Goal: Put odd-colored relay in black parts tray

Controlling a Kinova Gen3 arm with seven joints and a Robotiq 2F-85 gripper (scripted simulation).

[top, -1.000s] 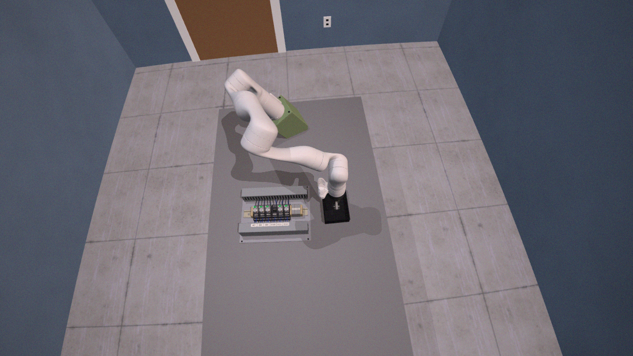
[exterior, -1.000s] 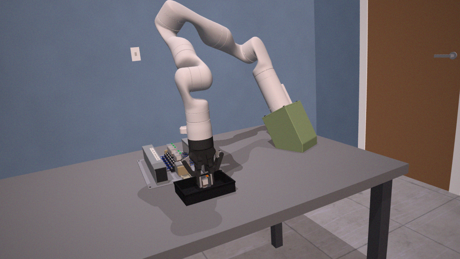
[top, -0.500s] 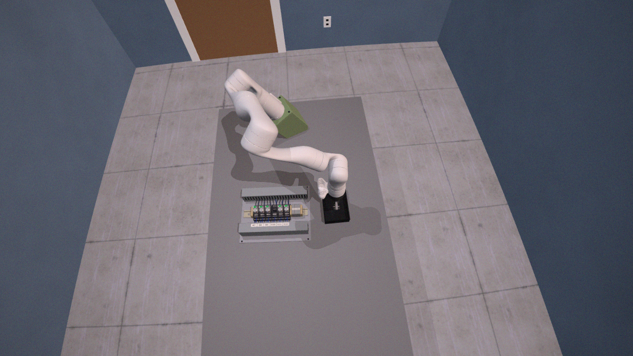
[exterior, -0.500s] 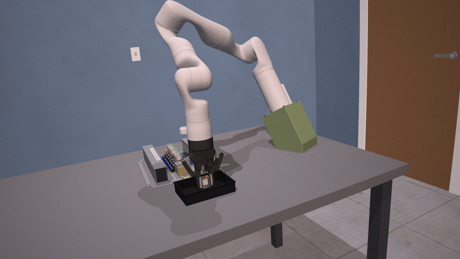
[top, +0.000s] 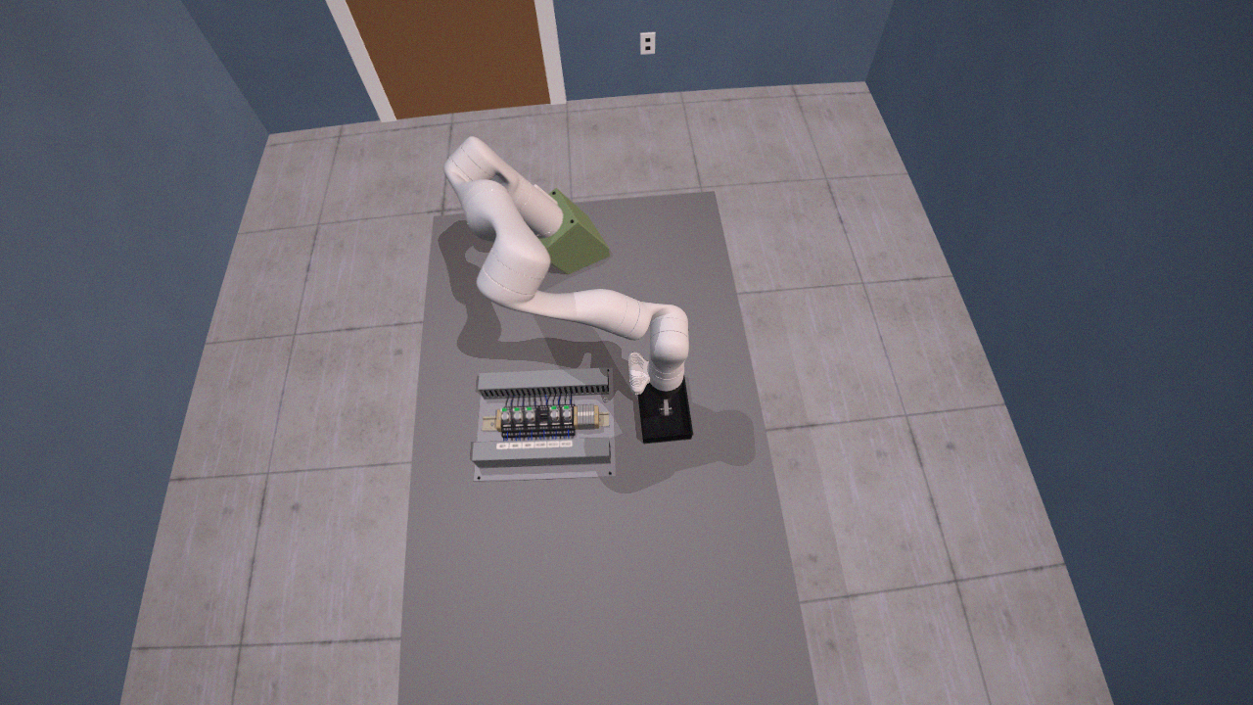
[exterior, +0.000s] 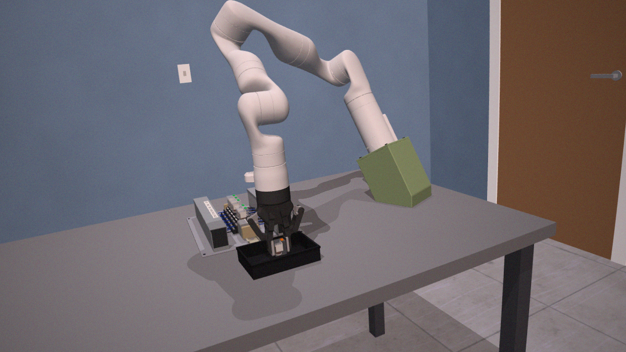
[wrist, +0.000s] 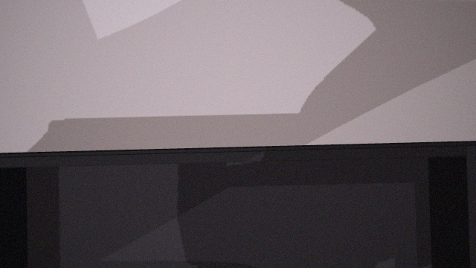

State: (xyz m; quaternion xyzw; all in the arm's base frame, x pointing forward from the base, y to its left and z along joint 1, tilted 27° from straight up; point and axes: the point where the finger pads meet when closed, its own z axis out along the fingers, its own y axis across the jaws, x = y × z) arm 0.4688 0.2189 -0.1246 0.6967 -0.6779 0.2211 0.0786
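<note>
The relay lies 1 cm below my hand. From my hand the other things lie so: black parts tray 2 cm below; relay panel 2 cm ahead, 28 cm to the right.
</note>
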